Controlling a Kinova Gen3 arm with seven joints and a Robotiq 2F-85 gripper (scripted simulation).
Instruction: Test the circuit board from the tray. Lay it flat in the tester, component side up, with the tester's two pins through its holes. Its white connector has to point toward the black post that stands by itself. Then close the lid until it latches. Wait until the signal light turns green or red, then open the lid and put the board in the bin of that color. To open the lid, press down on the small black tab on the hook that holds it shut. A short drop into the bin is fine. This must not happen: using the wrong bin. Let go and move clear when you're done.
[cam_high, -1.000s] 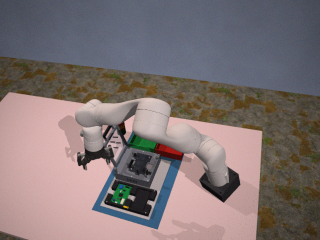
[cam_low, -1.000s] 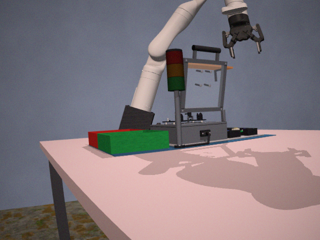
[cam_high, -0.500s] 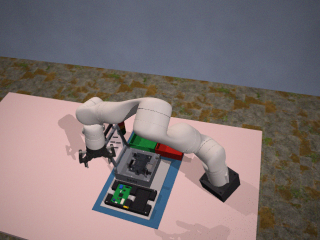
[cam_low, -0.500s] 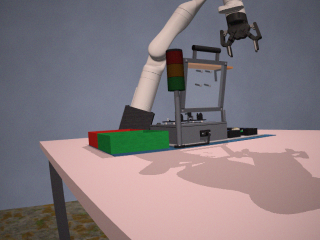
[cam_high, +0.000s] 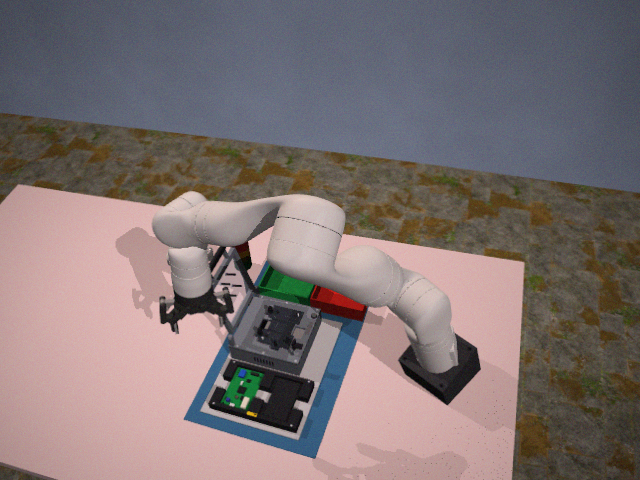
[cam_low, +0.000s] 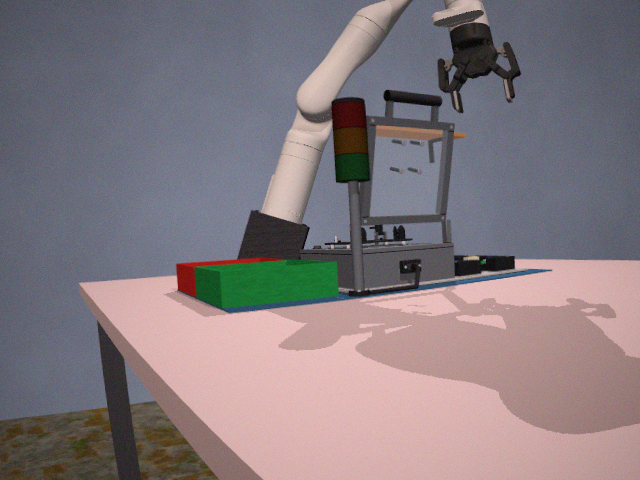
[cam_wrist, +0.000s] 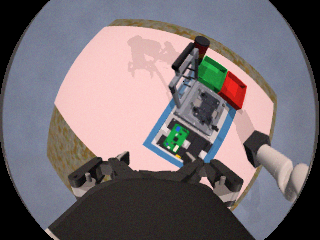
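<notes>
The green circuit board lies 27 cm below my hand, 5 cm behind it and 2 cm to the right of it. Round my hand: tester lid 21 cm to the right, 11 cm below; green bin 39 cm to the right, 28 cm below, 12 cm behind; red bin 35 cm to the right, 28 cm below, 27 cm behind.
</notes>
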